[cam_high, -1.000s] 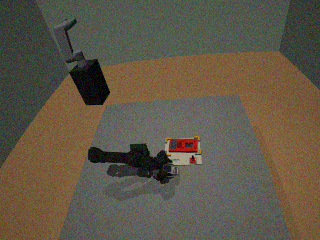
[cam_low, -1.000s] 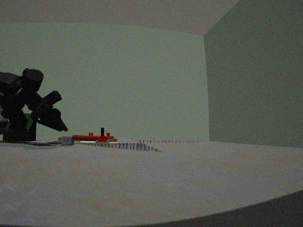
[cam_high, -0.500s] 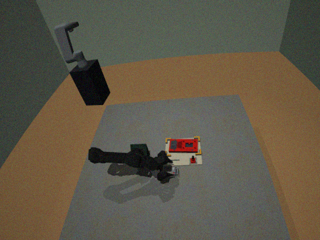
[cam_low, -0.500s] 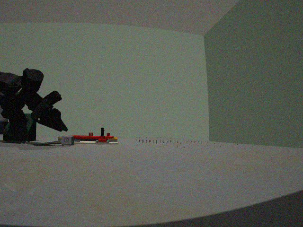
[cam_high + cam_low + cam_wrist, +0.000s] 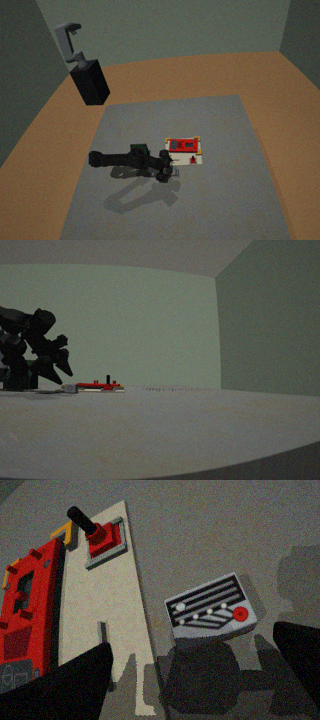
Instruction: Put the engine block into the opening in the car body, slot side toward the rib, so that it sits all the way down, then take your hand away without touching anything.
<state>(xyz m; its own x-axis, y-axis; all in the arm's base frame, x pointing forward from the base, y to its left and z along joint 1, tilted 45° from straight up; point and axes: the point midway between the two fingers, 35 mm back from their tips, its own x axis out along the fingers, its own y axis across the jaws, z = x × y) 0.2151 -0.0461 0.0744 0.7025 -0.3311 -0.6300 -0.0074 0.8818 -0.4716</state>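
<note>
Right now the engine block is 2 cm ahead of my gripper tip, 1 cm to the right of it and 3 cm below it.
</note>
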